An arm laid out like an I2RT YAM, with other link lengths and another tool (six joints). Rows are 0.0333 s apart.
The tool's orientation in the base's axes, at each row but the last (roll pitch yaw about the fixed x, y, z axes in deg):
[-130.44 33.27 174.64]
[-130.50 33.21 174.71]
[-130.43 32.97 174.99]
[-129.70 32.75 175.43]
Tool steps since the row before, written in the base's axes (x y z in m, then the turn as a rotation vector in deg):
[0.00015 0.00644 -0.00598 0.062 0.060 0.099]
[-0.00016 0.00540 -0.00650 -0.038 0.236 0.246]
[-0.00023 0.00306 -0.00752 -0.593 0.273 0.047]
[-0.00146 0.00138 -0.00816 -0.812 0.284 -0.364]
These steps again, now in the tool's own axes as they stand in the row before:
[0.00366 0.00778 -0.00181 -0.101 0.003 -0.084]
[0.00411 0.00734 -0.00078 -0.085 -0.031 -0.331]
[0.00451 0.00656 0.00161 0.490 -0.142 -0.410]
[0.00573 0.00543 0.00287 0.897 0.029 -0.260]

